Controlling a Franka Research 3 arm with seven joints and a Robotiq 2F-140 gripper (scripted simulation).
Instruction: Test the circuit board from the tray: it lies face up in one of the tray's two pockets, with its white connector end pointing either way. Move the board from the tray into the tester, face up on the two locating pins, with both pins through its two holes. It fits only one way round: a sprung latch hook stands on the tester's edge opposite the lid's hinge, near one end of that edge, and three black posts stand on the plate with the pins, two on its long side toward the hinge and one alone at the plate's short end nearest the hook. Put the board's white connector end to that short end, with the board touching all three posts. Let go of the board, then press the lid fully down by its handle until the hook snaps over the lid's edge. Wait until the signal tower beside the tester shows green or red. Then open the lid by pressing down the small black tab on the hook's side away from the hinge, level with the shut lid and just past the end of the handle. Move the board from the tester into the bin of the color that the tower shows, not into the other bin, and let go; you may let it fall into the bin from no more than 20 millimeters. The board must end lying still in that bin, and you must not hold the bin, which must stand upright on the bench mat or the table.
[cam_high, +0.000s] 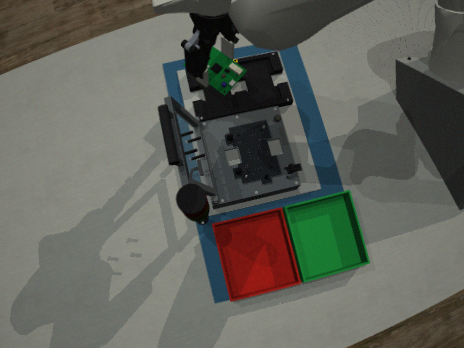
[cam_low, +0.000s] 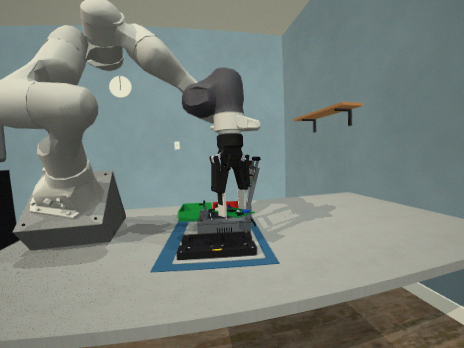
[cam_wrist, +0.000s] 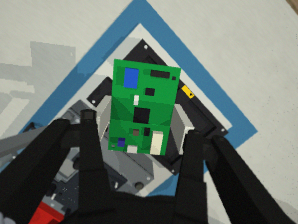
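The green circuit board lies 20 mm below my hand. Also, from my hand: latch hook (70 mm behind, 240 mm to the left, 50 mm below); then clear lid (110 mm ahead, 160 mm to the left, 40 mm above); then tester plate (10 mm behind, 180 mm to the left, 70 mm below).
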